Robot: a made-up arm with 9 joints. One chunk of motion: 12 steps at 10 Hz.
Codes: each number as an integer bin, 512 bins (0 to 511) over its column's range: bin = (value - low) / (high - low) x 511, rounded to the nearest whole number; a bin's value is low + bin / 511 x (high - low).
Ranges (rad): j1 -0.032..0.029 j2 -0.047..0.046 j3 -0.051..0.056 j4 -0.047..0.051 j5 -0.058..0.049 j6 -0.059..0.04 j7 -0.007..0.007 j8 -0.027..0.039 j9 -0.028..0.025
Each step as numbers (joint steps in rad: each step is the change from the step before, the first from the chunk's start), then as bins.
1 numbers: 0.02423 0.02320 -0.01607 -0.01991 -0.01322 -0.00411 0.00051 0.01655 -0.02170
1 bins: 471 386 167 141 214 283 274 337 61
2 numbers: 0.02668 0.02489 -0.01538 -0.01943 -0.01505 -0.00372 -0.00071 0.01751 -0.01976
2 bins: 492 395 170 144 205 285 230 345 79
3 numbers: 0.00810 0.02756 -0.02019 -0.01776 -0.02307 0.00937 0.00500 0.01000 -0.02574
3 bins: 336 410 147 152 167 353 438 286 22
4 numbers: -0.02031 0.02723 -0.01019 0.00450 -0.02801 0.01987 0.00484 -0.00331 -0.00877
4 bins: 98 408 195 269 143 407 432 183 185
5 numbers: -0.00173 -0.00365 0.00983 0.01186 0.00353 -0.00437 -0.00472 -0.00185 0.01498
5 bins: 254 238 291 307 294 282 83 195 414
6 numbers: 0.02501 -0.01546 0.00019 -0.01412 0.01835 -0.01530 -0.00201 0.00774 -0.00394
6 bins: 478 173 244 171 365 226 182 269 232
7 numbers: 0.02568 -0.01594 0.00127 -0.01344 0.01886 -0.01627 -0.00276 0.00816 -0.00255
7 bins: 483 171 250 175 367 221 155 272 245
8 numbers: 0.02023 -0.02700 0.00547 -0.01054 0.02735 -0.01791 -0.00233 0.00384 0.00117
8 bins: 438 110 270 190 408 212 170 239 281
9 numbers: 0.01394 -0.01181 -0.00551 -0.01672 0.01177 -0.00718 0.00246 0.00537 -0.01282
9 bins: 385 193 217 158 333 267 345 251 146
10 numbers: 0.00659 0.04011 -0.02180 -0.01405 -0.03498 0.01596 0.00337 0.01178 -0.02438
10 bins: 323 479 139 172 110 387 379 300 35
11 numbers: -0.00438 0.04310 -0.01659 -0.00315 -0.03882 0.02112 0.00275 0.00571 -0.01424
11 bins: 231 495 164 229 92 414 356 253 133
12 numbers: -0.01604 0.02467 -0.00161 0.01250 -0.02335 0.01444 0.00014 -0.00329 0.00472
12 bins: 134 394 236 310 165 379 261 184 315
